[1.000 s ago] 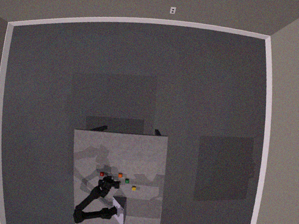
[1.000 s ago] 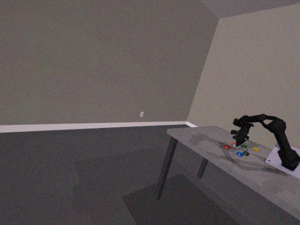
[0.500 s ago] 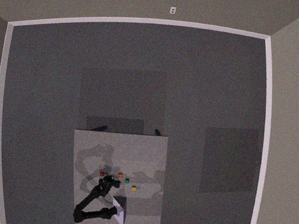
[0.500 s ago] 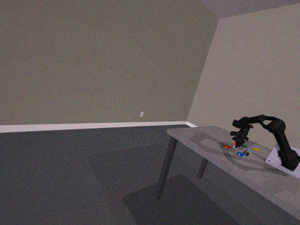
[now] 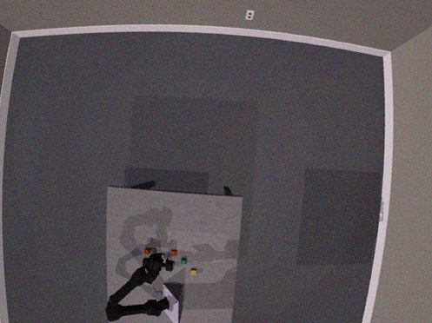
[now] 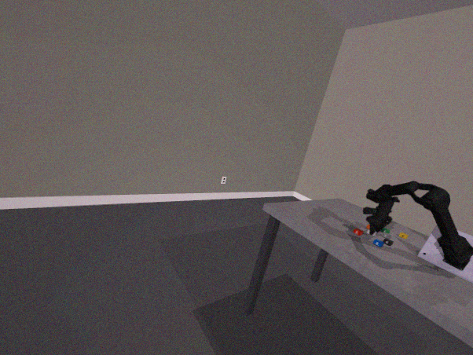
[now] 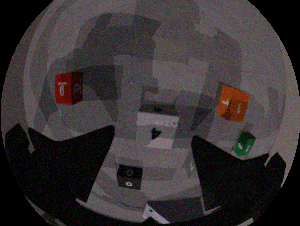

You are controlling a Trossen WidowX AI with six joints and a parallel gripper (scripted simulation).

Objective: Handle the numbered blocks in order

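Now: gripper tip 10 cm to the right of the blue block and 7 cm past it. The rest, counted from my gripper tip: dark block: 8 cm behind, 2 cm to the left; then orange block: 8 cm to the right, 5 cm ahead; then red block: 10 cm to the left, 4 cm ahead.
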